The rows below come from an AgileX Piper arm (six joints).
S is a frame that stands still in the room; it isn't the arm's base.
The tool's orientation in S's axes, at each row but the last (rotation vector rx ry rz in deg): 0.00, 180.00, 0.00; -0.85, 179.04, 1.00; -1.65, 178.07, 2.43; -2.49, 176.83, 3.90
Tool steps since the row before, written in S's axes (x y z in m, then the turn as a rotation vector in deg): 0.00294, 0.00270, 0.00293, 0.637, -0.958, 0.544; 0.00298, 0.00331, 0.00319, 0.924, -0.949, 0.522; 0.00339, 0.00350, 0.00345, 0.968, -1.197, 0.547; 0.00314, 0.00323, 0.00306, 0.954, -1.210, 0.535
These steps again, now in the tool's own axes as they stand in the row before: -0.00294, 0.00270, -0.00293, -0.637, -0.958, -0.544; -0.00306, 0.00332, -0.00310, -0.924, -0.952, -0.517; -0.00357, 0.00353, -0.00324, -0.964, -1.200, -0.548; -0.00339, 0.00327, -0.00274, -0.949, -1.213, -0.537
